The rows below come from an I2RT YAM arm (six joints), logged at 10 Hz.
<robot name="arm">
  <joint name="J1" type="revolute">
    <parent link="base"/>
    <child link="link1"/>
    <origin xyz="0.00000 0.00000 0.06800"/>
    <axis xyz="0 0 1"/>
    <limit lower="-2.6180" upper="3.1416"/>
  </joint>
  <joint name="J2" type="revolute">
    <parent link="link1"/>
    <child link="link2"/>
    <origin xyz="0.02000 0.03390 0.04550"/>
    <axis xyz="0 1 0"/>
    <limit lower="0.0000" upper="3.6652"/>
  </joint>
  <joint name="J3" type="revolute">
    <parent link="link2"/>
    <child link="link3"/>
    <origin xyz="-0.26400 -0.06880 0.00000"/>
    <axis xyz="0 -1 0"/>
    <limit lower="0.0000" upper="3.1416"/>
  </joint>
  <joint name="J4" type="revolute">
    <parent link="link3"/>
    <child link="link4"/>
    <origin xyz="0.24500 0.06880 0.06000"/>
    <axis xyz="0 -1 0"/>
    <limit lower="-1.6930" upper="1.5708"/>
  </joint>
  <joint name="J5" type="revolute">
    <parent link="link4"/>
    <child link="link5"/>
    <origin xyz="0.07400 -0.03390 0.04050"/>
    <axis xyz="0 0 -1"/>
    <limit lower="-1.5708" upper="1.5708"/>
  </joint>
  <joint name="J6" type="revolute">
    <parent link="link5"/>
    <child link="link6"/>
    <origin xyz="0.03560 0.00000 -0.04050"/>
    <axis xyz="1 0 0"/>
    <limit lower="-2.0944" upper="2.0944"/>
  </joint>
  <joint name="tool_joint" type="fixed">
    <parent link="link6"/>
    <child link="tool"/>
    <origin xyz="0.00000 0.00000 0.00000" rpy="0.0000 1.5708 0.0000"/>
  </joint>
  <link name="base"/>
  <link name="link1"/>
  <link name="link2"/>
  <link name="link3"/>
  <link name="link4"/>
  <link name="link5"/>
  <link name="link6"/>
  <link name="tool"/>
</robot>
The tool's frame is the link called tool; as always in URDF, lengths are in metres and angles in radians.
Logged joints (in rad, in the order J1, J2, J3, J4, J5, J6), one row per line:
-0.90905 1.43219 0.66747 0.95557 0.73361 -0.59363
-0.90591 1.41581 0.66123 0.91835 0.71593 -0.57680
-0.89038 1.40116 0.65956 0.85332 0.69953 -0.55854
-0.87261 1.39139 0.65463 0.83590 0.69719 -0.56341
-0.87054 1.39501 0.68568 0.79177 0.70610 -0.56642
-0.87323 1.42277 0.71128 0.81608 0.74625 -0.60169
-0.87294 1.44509 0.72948 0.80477 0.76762 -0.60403
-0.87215 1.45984 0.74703 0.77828 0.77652 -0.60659
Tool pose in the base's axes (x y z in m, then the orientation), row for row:
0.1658 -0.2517 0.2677 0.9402 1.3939 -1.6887
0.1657 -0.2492 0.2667 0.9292 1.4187 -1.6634
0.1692 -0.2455 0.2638 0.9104 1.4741 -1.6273
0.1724 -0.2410 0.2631 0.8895 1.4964 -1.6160
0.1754 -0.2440 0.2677 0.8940 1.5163 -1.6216
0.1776 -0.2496 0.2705 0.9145 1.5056 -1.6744
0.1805 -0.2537 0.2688 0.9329 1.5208 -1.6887
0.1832 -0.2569 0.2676 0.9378 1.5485 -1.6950
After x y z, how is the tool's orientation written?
As a rotation vector, in radians.
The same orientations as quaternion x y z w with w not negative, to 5 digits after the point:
0.36650 0.54336 -0.65828 0.37027
0.36281 0.55394 -0.64949 0.37375
0.35536 0.57539 -0.63519 0.37307
0.34733 0.58431 -0.63101 0.37386
0.34770 0.58973 -0.63068 0.36547
0.35274 0.58073 -0.64584 0.34816
0.35770 0.58311 -0.64749 0.33584
0.35764 0.59054 -0.64641 0.32480

